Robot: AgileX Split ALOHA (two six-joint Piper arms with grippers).
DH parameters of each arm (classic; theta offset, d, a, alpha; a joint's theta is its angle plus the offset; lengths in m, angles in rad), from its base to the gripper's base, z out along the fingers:
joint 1: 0 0.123 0 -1.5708
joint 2: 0.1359 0 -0.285 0
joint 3: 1.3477 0 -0.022 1.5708
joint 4: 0 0.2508 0 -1.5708
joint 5: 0 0 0.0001 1.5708
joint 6: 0 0.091 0 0
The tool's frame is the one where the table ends.
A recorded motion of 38 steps. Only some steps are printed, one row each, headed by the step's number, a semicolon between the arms.
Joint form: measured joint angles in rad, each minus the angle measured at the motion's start. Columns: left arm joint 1, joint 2, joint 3, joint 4, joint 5, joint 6; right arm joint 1, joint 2, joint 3, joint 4, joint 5, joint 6.
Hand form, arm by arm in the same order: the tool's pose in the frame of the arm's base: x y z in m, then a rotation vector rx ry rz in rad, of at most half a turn. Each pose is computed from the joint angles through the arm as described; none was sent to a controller.
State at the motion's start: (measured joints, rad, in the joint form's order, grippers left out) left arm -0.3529 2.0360 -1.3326 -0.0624 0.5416 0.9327; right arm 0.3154 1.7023 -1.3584 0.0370 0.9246 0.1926
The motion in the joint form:
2: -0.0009 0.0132 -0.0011 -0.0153 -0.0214 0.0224; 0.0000 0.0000 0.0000 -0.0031 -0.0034 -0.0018
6: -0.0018 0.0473 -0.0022 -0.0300 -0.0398 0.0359; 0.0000 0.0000 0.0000 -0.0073 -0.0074 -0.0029
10: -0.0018 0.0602 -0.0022 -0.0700 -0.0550 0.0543; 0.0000 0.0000 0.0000 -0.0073 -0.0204 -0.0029
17: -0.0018 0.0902 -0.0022 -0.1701 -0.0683 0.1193; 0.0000 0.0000 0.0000 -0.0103 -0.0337 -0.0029
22: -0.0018 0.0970 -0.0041 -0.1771 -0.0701 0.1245; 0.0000 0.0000 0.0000 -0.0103 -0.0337 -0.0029
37: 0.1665 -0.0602 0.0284 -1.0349 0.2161 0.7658; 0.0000 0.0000 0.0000 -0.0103 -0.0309 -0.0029
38: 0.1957 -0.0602 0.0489 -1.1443 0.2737 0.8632; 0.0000 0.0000 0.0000 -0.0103 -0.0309 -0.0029
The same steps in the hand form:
2: 0.3903 -0.1479 0.1433 1.5919 2.2070 0.1037; 0.3398 0.1135 0.2714 -0.1512 2.7592 0.1793
6: 0.3921 -0.1495 0.1301 1.6011 2.2157 0.0909; 0.3402 0.1133 0.2715 -0.1549 2.7544 0.1750
10: 0.3929 -0.1515 0.1253 1.5808 2.2202 0.0642; 0.3413 0.1136 0.2720 -0.1539 2.7416 0.1787
17: 0.3930 -0.1558 0.1137 1.5615 2.2328 -0.0039; 0.3424 0.1137 0.2725 -0.1548 2.7279 0.1789
22: 0.3934 -0.1562 0.1114 1.5615 2.2349 -0.0087; 0.3424 0.1137 0.2725 -0.1548 2.7279 0.1789
37: 0.3900 -0.1303 0.1871 1.2687 1.9987 -0.5810; 0.3422 0.1136 0.2724 -0.1550 2.7307 0.1781
38: 0.3887 -0.1244 0.1879 1.2361 1.9431 -0.6582; 0.3422 0.1136 0.2724 -0.1550 2.7307 0.1781

